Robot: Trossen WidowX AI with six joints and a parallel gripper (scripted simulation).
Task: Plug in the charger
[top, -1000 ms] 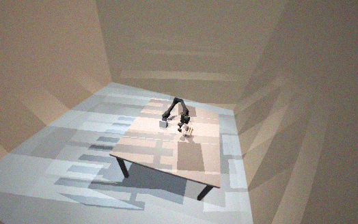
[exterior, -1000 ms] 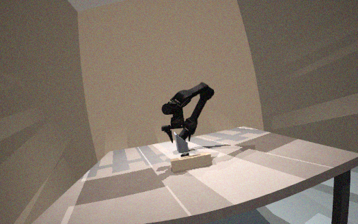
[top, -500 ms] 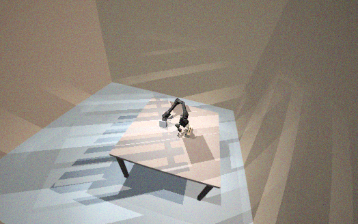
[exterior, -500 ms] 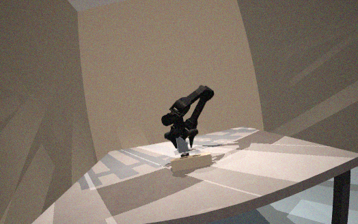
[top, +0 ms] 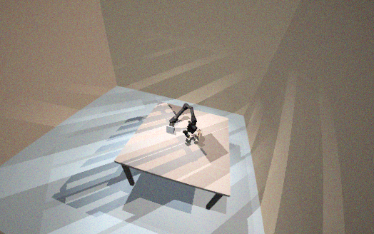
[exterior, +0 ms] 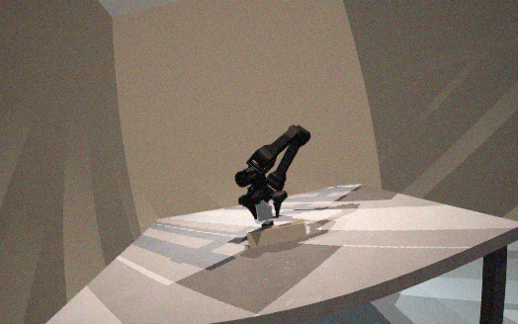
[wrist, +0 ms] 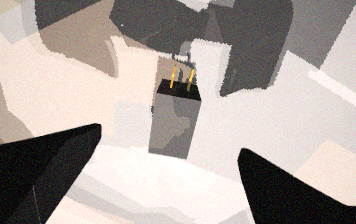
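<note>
The two-prong charger lies 30 mm below my gripper tip, 10 mm to the right of it and 10 mm ahead of it.
</note>
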